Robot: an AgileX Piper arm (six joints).
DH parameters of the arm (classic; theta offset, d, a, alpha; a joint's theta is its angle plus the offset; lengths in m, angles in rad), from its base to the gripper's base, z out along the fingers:
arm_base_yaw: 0 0.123 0 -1.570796
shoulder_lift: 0.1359 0 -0.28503 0
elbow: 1.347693 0 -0.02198 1.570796
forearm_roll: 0 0.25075 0 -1.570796
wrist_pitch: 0 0 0 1.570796
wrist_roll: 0 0.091 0 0
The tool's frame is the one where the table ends.
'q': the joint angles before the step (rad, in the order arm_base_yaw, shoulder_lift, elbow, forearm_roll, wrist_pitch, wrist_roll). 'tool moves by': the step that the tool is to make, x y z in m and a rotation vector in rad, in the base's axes. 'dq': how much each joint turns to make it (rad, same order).
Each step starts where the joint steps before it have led.
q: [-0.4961, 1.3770, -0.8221, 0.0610, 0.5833, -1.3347]
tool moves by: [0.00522, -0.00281, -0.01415, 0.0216, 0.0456, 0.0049]
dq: [0.0001, 0.0538, 0.0000, 0.0001, -0.0033, -0.0058]
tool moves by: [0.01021, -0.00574, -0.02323, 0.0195, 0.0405, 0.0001]
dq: [-0.0001, 0.0913, 0.0000, 0.0011, -0.0464, -0.0035]
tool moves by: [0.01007, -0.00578, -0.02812, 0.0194, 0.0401, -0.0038]
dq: [0.0001, 0.1059, 0.0000, -0.0001, -0.0615, 0.0010]
